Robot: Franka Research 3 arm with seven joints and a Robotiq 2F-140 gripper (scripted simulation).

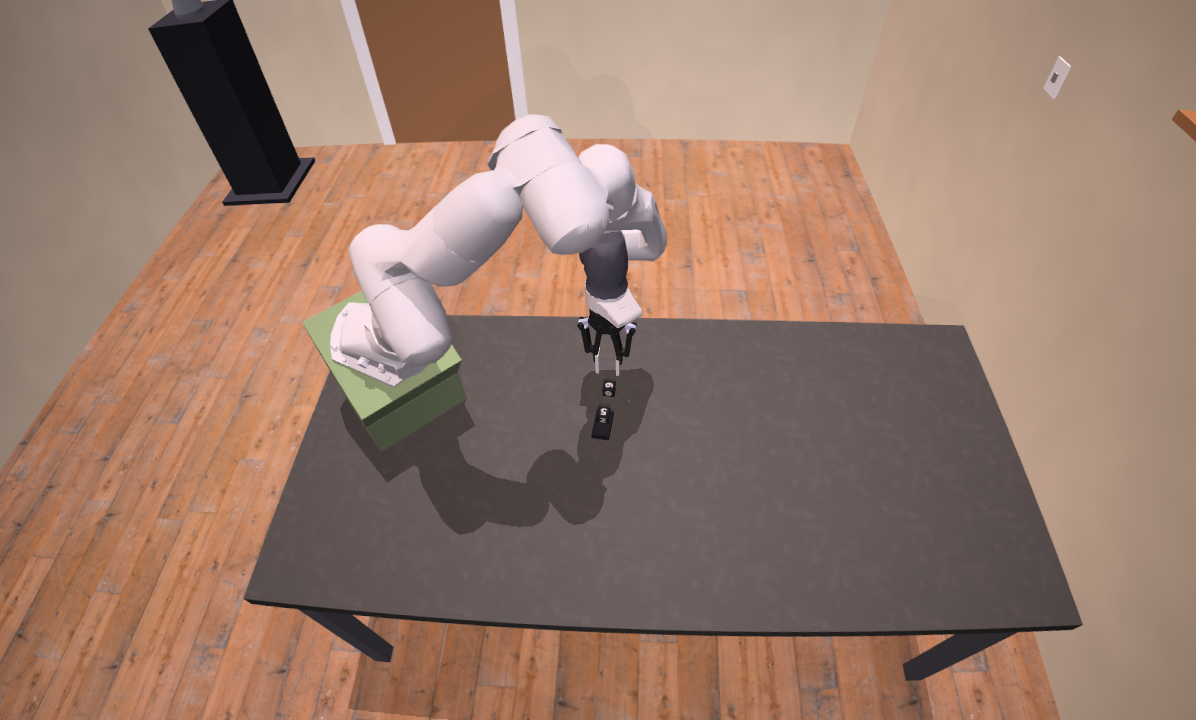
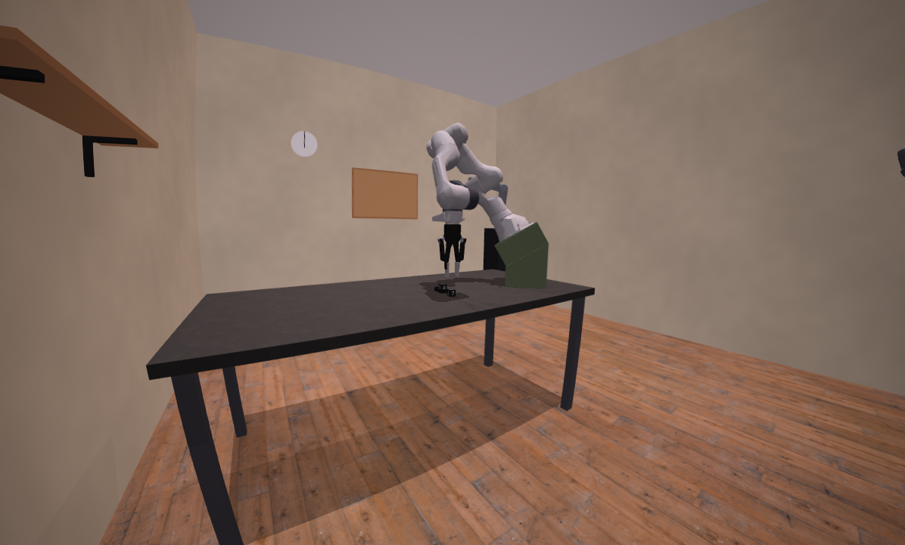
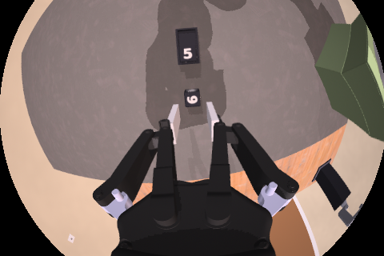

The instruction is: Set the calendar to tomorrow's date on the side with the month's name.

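My hand is 110 mm above the dark date cube. From my hand the other things lie so: black tray: 110 mm to the right, 110 mm below, 10 mm behind.
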